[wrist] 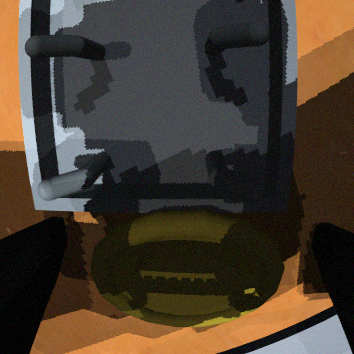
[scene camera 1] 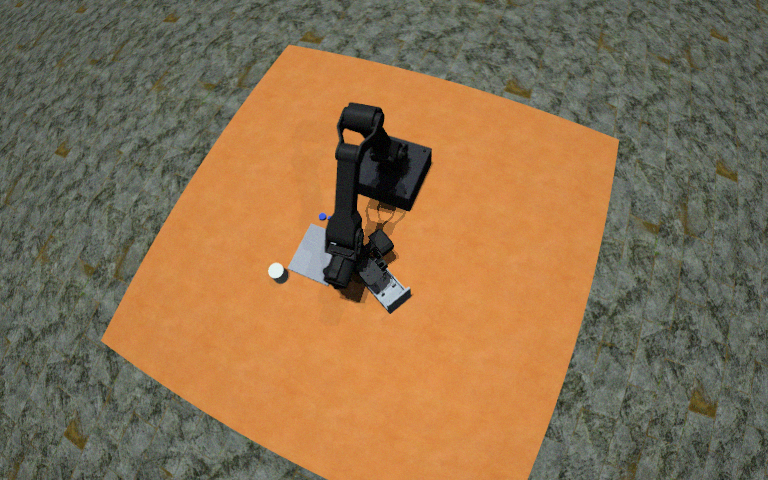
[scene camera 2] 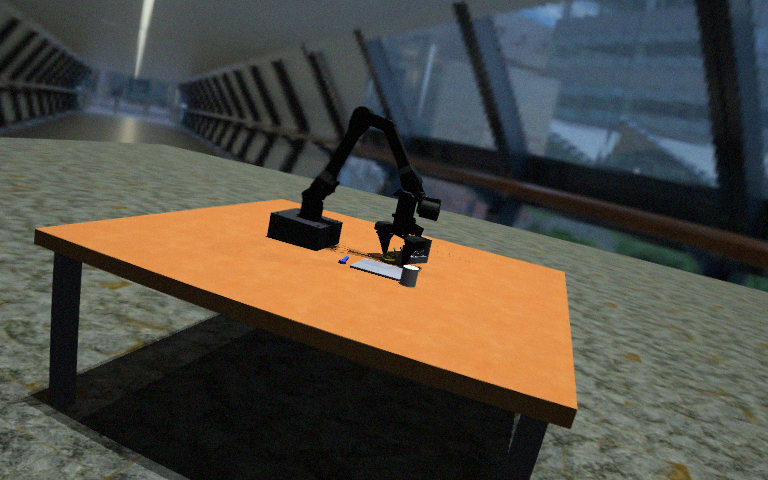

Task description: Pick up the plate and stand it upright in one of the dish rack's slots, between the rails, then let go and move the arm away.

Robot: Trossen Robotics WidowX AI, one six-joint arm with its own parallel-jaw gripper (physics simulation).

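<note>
The yellow round plate [scene camera 2: 390, 257] [wrist: 187, 302] lies on the table at the near end of the dish rack, mostly in shadow; the arm hides it in scene camera 1. The grey dish rack [scene camera 1: 398, 294] [scene camera 2: 420, 249] [wrist: 160, 115] has a flat base, dark side rails, short pegs and an upright end panel at its far end. My gripper [scene camera 2: 395, 259] [wrist: 194, 235] is open and empty, pointing down low over the plate. In the wrist view, one finger is on each side of the plate, with a gap on both sides.
A flat light-grey board [scene camera 1: 308, 254] [scene camera 2: 374, 268] [wrist: 305, 340] lies beside the plate. A white-topped cylinder [scene camera 1: 275, 270] [scene camera 2: 409, 276] stands by the board's outer corner. A small blue object [scene camera 1: 322, 216] [scene camera 2: 343, 259] lies at the board's edge nearer the arm base [scene camera 1: 396, 175] [scene camera 2: 303, 227].
</note>
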